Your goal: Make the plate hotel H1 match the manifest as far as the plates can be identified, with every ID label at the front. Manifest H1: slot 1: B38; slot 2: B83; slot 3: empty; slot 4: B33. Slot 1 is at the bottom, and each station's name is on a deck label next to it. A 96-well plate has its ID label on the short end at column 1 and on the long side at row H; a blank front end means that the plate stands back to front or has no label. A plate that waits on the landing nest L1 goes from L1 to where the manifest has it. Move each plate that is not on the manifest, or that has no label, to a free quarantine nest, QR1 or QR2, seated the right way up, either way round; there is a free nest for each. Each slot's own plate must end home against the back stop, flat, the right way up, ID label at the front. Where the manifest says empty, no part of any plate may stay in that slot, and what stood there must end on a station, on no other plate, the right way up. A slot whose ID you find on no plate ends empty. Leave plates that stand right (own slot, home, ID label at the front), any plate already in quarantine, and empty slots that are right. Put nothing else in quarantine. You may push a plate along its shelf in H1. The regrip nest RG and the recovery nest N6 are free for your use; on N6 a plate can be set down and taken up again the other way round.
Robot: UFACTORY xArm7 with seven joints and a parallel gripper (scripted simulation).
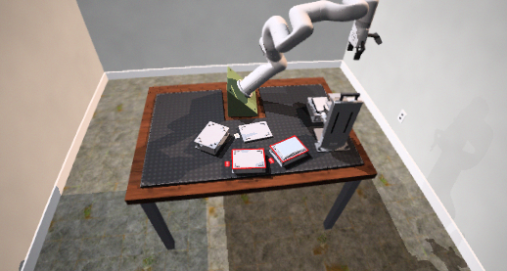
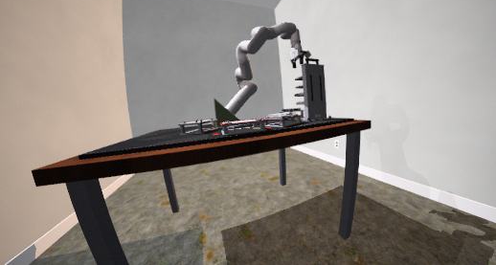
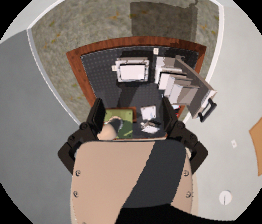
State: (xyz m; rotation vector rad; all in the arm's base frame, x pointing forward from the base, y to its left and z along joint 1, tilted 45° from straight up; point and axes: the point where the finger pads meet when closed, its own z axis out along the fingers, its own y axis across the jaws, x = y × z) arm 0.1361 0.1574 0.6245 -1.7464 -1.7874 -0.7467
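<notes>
The plate is 350 mm below my hand and 100 mm to the right of it. From my hand the other things lie so: H1 deck label (410 mm below, 130 mm ahead); then QR1 deck label (430 mm to the right, 410 mm below, 360 mm ahead).
</notes>
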